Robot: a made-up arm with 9 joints. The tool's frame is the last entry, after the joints.
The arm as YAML. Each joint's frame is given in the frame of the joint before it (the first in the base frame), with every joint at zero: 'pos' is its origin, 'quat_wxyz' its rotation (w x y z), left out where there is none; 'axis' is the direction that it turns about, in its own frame. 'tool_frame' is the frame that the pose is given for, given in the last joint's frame.
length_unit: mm
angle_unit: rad
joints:
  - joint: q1
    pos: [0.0, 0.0, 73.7]
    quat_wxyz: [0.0, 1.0, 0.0, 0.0]
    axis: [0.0, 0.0, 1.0]
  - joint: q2
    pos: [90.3, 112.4, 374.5]
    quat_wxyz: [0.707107, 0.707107, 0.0, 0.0]
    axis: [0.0, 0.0, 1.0]
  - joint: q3
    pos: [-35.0, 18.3, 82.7]
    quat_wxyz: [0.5, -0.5, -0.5, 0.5]
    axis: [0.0, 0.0, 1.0]
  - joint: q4
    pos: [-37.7, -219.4, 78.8]
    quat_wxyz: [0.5, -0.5, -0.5, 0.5]
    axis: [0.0, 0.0, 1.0]
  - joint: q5
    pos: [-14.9, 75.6, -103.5]
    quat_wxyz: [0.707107, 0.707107, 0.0, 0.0]
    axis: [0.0, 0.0, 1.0]
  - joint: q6
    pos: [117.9, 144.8, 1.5]
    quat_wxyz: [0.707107, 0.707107, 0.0, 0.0]
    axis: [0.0, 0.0, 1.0]
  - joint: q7
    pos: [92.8, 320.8, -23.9]
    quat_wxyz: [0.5, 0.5, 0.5, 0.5]
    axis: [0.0, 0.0, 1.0]
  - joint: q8
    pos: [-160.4, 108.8, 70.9]
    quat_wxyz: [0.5, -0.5, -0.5, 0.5]
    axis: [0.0, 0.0, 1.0]
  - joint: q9
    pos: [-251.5, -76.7, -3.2]
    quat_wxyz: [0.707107, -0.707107, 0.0, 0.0]
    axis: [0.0, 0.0, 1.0]
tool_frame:
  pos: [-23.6, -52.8, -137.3]
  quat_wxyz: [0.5, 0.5, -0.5, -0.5]
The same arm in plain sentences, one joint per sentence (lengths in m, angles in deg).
The arm has nine revolute joints in a row. What follows holds with every joint at zero, and every direction is one of the base frame's. Joint 1 sits 0.0737 m along +z from the base frame's origin and turns about -z. Joint 2 sits 0.0903 m along +x and 0.1124 m along -y and 0.3745 m along -z from joint 1 and turns about +y. Joint 3 sits 0.0350 m along -x and 0.0827 m along +y and 0.0183 m along -z from joint 2 and turns about -x. Joint 4 sits 0.0788 m along -x and 0.2194 m along +y and 0.0377 m along +z from joint 3 and turns about +z. Joint 5 sits 0.0756 m along +x and 0.0149 m along +y and 0.1035 m along -z from joint 4 and turns about -x. Joint 6 sits 0.0015 m along -x and 0.1179 m along -y and 0.1448 m along +z from joint 5 and turns about -z. Joint 7 sits 0.3208 m along -x and 0.0928 m along -y and 0.0239 m along +z from joint 6 and turns about -y. Joint 8 sits 0.1604 m along +x and 0.0709 m along -y and 0.1088 m along -z from joint 7 and turns about +x. Joint 9 sits 0.0032 m along -x and 0.0767 m along -y and 0.2515 m along +z from joint 8 and turns about +y. The tool frame, which is the frame that the pose is given for, sits 0.0528 m along +x and 0.1373 m along -y and 0.0236 m along +z from joint 9; its axes are parallel to the base frame's.
